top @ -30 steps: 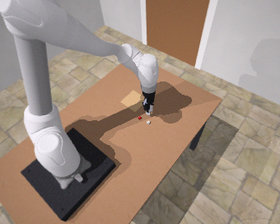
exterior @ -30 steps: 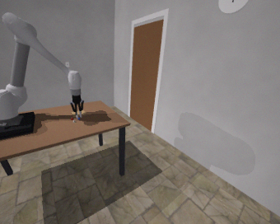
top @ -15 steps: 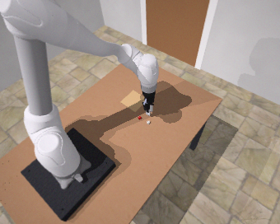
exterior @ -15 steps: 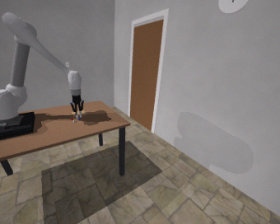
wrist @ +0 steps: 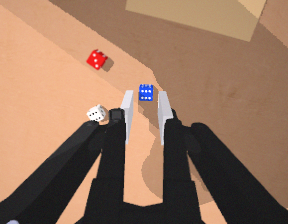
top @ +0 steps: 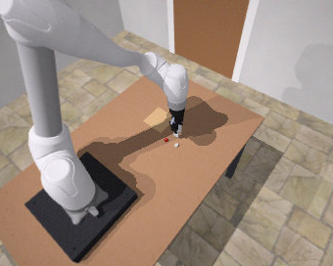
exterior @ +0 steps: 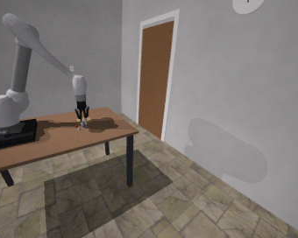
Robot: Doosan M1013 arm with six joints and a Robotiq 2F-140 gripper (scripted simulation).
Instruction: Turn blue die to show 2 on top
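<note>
The blue die is 5 cm below my hand and 1 cm to the left of it. Also, from my hand: white die: 5 cm below, 5 cm behind, 4 cm to the right; then red die: 6 cm behind, 5 cm below, 3 cm to the left; then tan mat: 16 cm to the left, 5 cm below, 2 cm ahead.
</note>
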